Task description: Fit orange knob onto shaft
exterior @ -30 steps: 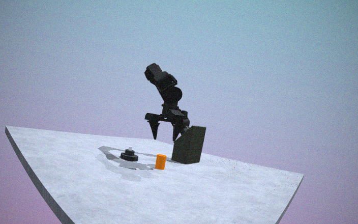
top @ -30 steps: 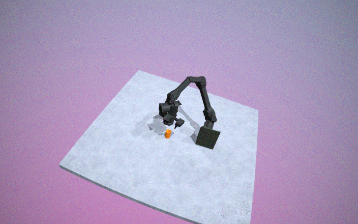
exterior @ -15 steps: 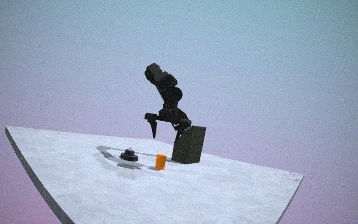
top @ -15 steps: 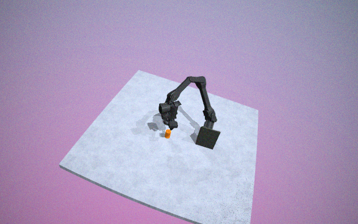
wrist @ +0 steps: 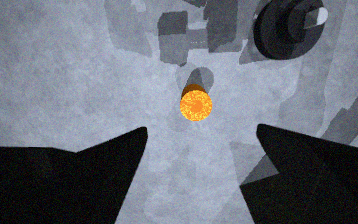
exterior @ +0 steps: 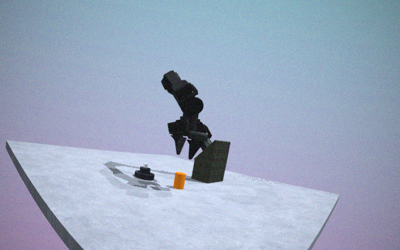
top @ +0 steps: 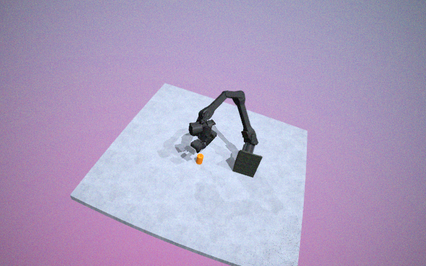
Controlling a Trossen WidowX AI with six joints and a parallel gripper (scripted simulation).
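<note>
The orange knob is 8 cm below my gripper tip. Also, from my gripper tip: round pedestal (3 cm ahead, 16 cm to the right, 9 cm below).
</note>
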